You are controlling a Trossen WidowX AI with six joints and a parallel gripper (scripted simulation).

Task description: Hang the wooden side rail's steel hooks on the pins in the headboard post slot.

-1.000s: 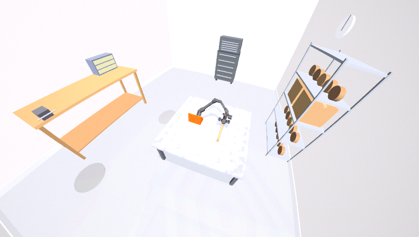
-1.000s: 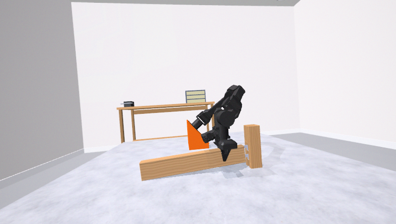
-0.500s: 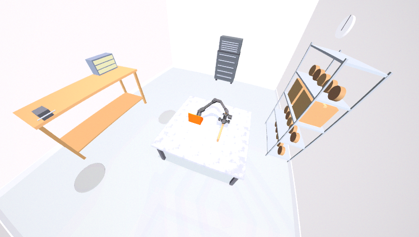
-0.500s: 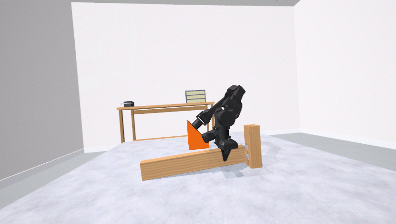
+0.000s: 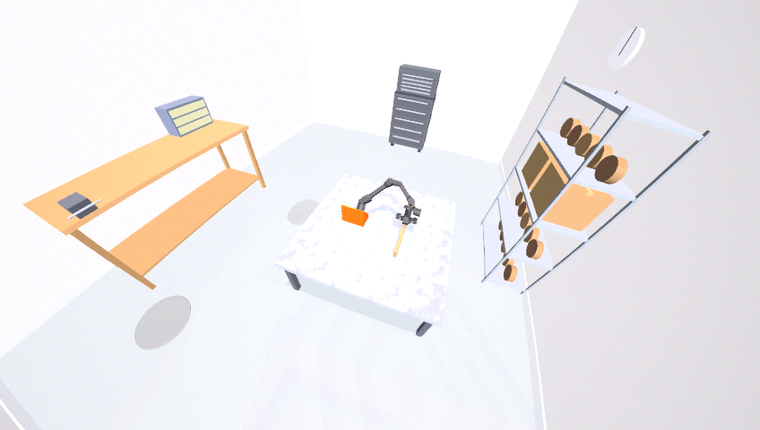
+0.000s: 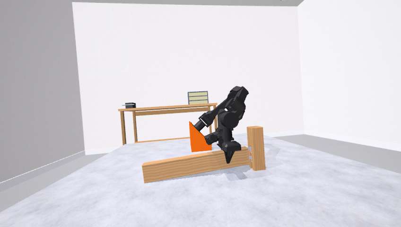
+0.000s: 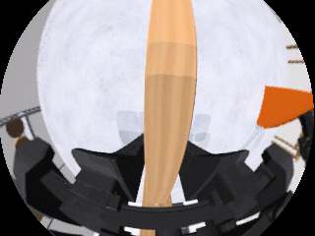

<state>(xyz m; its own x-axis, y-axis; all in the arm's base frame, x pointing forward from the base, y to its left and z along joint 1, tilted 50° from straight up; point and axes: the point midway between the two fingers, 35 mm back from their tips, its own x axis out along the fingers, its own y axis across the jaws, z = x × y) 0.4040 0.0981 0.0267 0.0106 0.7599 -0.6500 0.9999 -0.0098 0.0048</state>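
My gripper tip is now 130 mm to the right of the headboard post and 40 mm below it.
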